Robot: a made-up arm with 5 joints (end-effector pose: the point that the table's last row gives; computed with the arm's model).
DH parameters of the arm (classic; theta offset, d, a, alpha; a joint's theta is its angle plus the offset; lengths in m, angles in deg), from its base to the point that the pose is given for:
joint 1: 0 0.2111 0 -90
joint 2: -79.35 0 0.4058 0
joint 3: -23.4 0 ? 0
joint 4: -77.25 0 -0.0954 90
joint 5: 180 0.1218 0 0
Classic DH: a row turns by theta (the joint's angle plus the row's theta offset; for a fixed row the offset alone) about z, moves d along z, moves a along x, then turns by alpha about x.
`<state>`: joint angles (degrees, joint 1 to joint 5).
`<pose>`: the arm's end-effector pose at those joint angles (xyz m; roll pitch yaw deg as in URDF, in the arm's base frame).
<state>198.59 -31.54 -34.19 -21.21 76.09</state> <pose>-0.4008 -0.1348 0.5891 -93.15 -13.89 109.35</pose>
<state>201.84 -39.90 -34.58 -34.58 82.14</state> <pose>-0.3110 -0.1246 0.6734 -70.77 -7.43 109.26</pose>
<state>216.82 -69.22 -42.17 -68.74 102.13</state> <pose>0.0557 0.0417 0.7968 0.13 -0.03 138.95</pose>
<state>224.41 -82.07 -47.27 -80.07 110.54</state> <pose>0.1794 0.1757 0.7546 27.83 -9.92 152.49</pose>
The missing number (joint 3, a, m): -0.4499
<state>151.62 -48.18 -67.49 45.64 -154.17</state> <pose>-0.2220 0.1199 0.8606 129.83 57.78 -83.18</pose>
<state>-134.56 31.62 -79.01 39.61 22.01</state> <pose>-0.5432 -0.5516 0.1796 -177.07 -7.21 -156.75</pose>
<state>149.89 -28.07 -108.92 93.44 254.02</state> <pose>-0.2234 0.1296 0.9643 137.58 10.93 -108.38</pose>
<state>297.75 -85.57 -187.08 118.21 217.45</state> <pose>-0.4000 0.7603 0.3482 16.22 20.03 -21.92</pose>
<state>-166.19 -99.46 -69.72 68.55 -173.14</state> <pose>0.3095 0.0761 0.7854 32.47 77.37 -133.08</pose>
